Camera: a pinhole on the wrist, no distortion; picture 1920 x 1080 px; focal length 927.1 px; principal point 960.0 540.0 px. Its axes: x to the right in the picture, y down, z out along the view. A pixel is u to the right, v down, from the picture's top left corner.
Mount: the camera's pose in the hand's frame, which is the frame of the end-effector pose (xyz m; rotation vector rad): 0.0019 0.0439 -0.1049 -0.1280 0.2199 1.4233
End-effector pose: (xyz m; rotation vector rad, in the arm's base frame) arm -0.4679 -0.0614 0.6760 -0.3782 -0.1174 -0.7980
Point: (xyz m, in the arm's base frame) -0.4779 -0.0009 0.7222
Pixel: 554 786
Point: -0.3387 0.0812 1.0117
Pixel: 850 451
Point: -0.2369 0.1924 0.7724
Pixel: 1442 645
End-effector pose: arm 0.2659 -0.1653 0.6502 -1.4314 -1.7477 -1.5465
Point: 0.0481 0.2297 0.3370
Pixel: outside the picture
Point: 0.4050 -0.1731 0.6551
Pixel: 1192 992
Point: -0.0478 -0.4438 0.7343
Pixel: behind the camera
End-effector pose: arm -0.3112 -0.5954 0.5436 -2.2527 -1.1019 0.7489
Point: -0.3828 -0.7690 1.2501
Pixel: behind the camera
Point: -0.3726 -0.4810 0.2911
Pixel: 865 273
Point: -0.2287 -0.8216 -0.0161
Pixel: 1666 714
